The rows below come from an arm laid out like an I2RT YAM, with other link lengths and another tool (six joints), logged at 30 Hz.
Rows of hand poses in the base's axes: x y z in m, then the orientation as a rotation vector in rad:
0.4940, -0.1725, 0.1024, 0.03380, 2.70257, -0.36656
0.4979, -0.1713, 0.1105, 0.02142, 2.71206, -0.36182
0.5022, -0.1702, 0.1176, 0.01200, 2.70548, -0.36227
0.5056, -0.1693, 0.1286, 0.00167, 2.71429, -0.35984
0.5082, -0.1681, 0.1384, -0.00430, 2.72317, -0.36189
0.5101, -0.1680, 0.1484, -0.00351, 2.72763, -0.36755
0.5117, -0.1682, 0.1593, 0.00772, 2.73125, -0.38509
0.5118, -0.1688, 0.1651, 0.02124, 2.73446, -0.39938
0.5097, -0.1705, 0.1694, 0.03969, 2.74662, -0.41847
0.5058, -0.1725, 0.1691, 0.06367, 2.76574, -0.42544
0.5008, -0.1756, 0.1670, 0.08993, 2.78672, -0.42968
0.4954, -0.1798, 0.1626, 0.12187, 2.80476, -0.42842
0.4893, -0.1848, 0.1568, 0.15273, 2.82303, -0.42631
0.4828, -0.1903, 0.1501, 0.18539, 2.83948, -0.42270
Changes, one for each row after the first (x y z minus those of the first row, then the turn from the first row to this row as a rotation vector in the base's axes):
0.0039, 0.0012, 0.0081, 0.00245, 0.00983, 0.00838
0.0082, 0.0023, 0.0152, 0.00007, 0.00425, 0.01558
0.0116, 0.0032, 0.0262, 0.00115, 0.01358, 0.02218
0.0142, 0.0044, 0.0360, -0.00022, 0.02312, 0.02499
0.0161, 0.0045, 0.0460, -0.00354, 0.02812, 0.02303
0.0177, 0.0043, 0.0569, -0.01360, 0.03281, 0.01201
0.0178, 0.0037, 0.0627, -0.02110, 0.03660, 0.00000
0.0157, 0.0020, 0.0670, -0.03014, 0.04955, -0.01709
0.0118, 0.0000, 0.0667, -0.02928, 0.06745, -0.03660
0.0068, -0.0031, 0.0646, -0.02604, 0.08685, -0.05725
0.0014, -0.0073, 0.0602, -0.01862, 0.10252, -0.08044
-0.0047, -0.0123, 0.0544, -0.01084, 0.11867, -0.10262
-0.0112, -0.0178, 0.0477, -0.00205, 0.13309, -0.12548

